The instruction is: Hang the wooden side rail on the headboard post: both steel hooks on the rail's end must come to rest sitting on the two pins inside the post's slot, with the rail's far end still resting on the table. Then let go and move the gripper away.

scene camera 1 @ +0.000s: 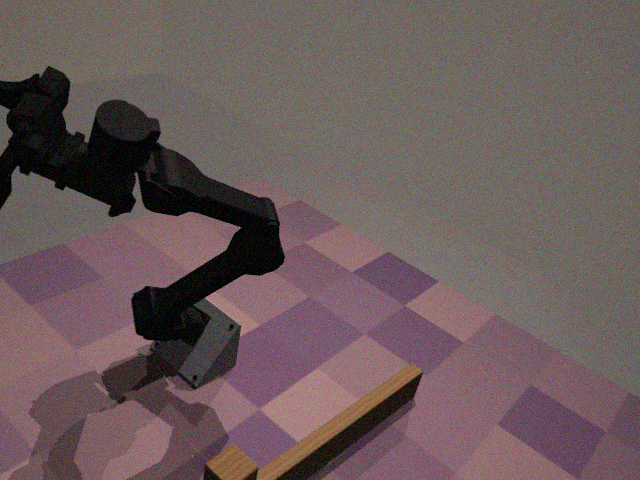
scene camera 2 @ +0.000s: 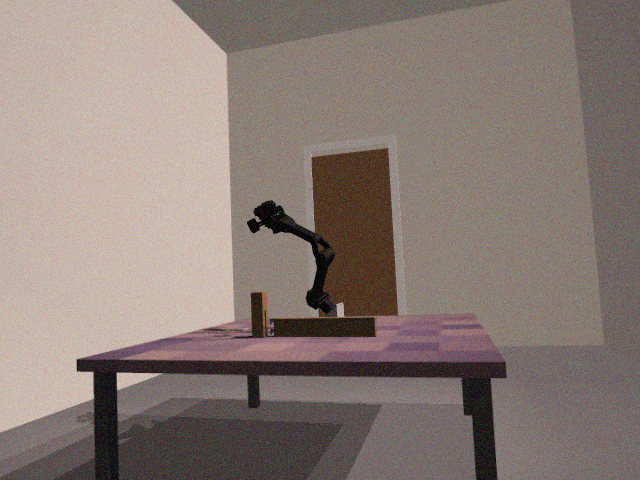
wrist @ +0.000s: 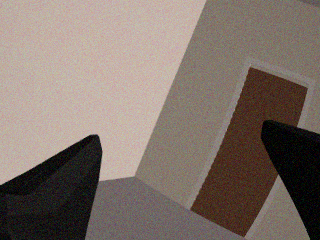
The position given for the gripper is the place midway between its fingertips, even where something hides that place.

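Observation:
In scene camera 2 there are a wooden side rail (scene camera 2: pixel 314 326) and an upright headboard post (scene camera 2: pixel 259 315). The wrist view shows the gripper (wrist: pixel 185 137), open and holding nothing, while the wooden side rail is out of frame in the wrist view.

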